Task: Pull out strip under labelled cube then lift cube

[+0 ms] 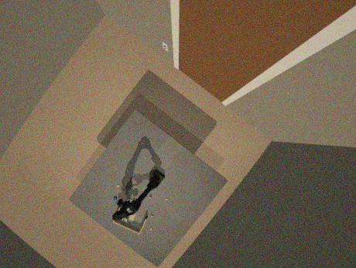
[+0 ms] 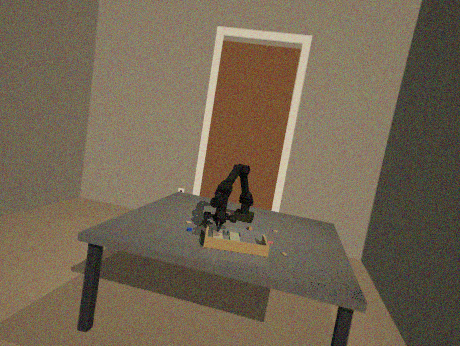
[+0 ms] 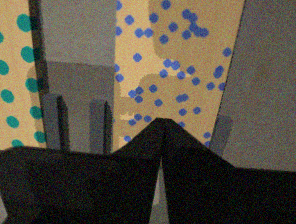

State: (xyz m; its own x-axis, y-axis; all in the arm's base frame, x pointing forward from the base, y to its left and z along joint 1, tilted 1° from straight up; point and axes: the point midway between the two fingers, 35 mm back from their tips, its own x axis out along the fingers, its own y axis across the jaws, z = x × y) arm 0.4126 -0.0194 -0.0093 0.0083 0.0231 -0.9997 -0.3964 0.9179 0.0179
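Right now my gripper tip is 90 mm short of the pale strip and 40 mm to the right of it.
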